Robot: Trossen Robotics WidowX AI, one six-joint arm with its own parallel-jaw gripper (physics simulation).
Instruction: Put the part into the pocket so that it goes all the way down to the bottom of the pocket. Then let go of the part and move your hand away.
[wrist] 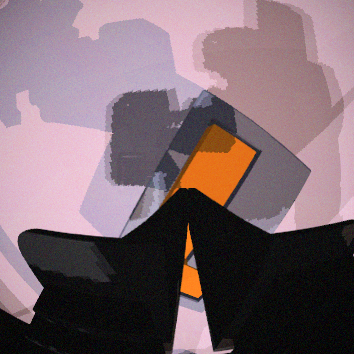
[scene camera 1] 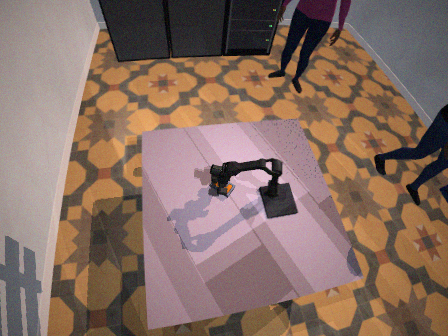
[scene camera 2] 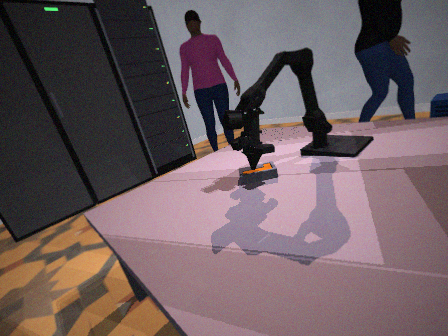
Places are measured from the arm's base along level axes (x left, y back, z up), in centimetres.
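Where they show: gripper, fingertip midpoint: (wrist: 186, 195) (scene camera 1: 219, 185) (scene camera 2: 253, 169); arm's base, link origin: (scene camera 1: 271, 193) (scene camera 2: 320, 144).
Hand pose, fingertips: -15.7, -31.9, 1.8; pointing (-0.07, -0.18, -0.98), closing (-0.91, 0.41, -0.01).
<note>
Things, the pixels of their top centre, and the offset from my fingertips, as dx, dy, dz. Level surfaces: height alone.
- orange L-shaped part, top centre: (wrist: 207, 228) (scene camera 2: 256, 168) (scene camera 1: 223, 184) -0.3, +2.7, -0.7
- grey block, top centre: (wrist: 206, 230) (scene camera 2: 256, 168) (scene camera 1: 223, 184) -0.2, +2.7, -0.6
- pink table top, surface height: dz -4.2
The orange L-shaped part (scene camera 1: 229, 188) (scene camera 2: 263, 168) (wrist: 220, 162) lies in the pocket of the grey block (scene camera 2: 266, 175) (wrist: 280, 187). Its top looks close to level with the block's rim. A darker strip of its side shows along its left edge in the wrist view, and thin dark gaps show along its right edge. Whether it rests on the pocket's bottom cannot be seen. My gripper (scene camera 2: 253, 168) (wrist: 186, 195) is shut and empty. Its fingertips are right over the part, at or very near its top, and hide its middle in the wrist view.
The block stands on the pink table top (scene camera 1: 175, 295) (scene camera 2: 250, 305), crossed by the arm's shadows. The arm's black base plate (scene camera 1: 280, 201) (scene camera 2: 342, 145) stands on the same table. Black cabinets (scene camera 1: 195, 30) (scene camera 2: 50, 110) and two people stand beyond the table.
</note>
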